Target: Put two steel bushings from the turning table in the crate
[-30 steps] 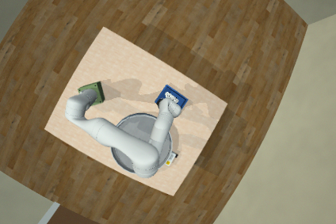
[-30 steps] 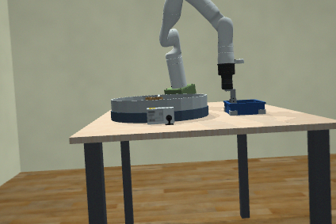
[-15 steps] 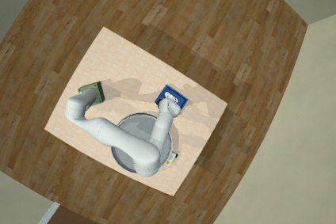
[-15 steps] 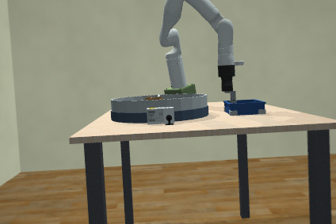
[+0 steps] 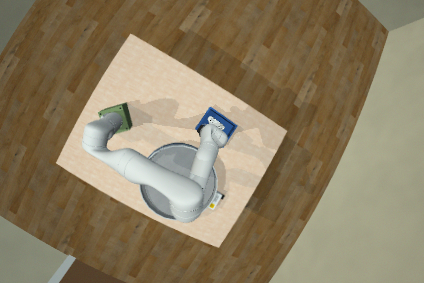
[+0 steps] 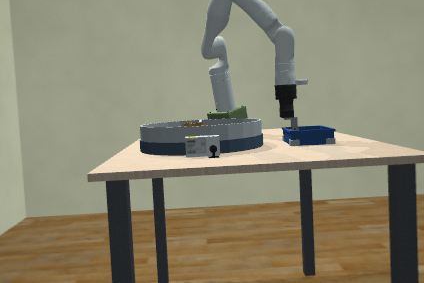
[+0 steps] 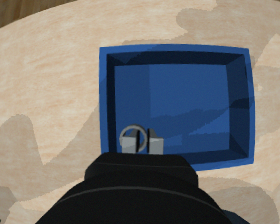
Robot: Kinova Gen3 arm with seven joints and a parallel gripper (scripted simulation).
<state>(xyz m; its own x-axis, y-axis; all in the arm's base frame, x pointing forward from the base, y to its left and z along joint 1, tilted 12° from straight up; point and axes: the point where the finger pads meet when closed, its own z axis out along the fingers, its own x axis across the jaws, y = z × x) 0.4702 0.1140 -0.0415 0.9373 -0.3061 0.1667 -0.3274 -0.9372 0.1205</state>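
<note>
Right now the blue crate is 50 mm ahead of my hand, 20 mm to the left of it and 20 mm below it.
</note>
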